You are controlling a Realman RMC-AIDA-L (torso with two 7-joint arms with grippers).
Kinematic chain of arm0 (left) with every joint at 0, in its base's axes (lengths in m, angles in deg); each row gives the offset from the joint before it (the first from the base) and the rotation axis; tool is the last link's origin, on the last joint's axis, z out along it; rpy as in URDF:
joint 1: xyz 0 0 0.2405 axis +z
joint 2: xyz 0 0 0 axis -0.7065 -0.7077 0
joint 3: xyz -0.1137 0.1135 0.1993 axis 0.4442 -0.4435 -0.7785
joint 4: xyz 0 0 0 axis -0.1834 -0.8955 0.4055
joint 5: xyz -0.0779 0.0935 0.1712 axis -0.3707 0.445 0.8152
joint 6: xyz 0 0 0 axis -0.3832 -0.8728 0.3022
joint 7: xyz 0 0.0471 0.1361 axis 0.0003 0.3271 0.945
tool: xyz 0 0 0 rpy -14.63 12.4 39.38
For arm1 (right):
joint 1: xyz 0 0 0.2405 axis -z
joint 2: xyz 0 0 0 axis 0.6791 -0.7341 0
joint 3: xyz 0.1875 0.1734 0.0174 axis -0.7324 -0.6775 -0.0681
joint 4: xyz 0 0 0 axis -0.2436 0.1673 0.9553
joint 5: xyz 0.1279 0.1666 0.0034 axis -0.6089 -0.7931 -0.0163
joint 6: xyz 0 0 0 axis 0.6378 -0.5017 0.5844
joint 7: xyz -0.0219 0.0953 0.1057 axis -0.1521 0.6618 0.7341
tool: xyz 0 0 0 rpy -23.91 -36.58 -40.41
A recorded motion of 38 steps. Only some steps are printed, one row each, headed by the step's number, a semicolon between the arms.
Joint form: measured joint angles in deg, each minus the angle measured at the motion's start. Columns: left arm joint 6, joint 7, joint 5, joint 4, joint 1, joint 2, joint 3; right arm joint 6, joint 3, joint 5, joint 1, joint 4, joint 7, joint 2.
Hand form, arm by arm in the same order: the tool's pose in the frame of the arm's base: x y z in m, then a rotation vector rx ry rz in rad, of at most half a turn. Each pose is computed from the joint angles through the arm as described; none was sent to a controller.
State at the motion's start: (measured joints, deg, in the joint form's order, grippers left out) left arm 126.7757 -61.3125 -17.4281 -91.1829 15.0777 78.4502 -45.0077; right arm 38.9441 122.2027 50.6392 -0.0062 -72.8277 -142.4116 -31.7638
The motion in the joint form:
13: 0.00 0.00 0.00 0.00 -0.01 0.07 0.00; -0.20 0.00 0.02 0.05 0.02 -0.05 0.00
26: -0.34 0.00 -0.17 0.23 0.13 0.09 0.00; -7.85 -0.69 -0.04 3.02 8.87 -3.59 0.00
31: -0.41 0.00 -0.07 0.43 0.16 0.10 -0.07; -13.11 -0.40 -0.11 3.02 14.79 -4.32 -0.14
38: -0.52 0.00 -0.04 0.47 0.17 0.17 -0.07; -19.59 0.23 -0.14 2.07 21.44 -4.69 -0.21
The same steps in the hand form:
13: -0.1570 0.3141 0.0268 -2.2968 -1.3440 0.5038; 0.2323 0.3604 0.0519 -2.6830 1.0947 -0.5245
26: -0.1578 0.3142 0.0260 -2.2972 -1.3491 0.4990; 0.2726 0.3492 0.0295 -2.6729 1.1741 -0.5124
31: -0.1587 0.3143 0.0255 -2.2953 -1.3514 0.5025; 0.2862 0.3471 0.0119 -2.6646 1.2044 -0.5112
38: -0.1586 0.3144 0.0251 -2.2954 -1.3518 0.5004; 0.2962 0.3483 -0.0073 -2.6485 1.2143 -0.5167

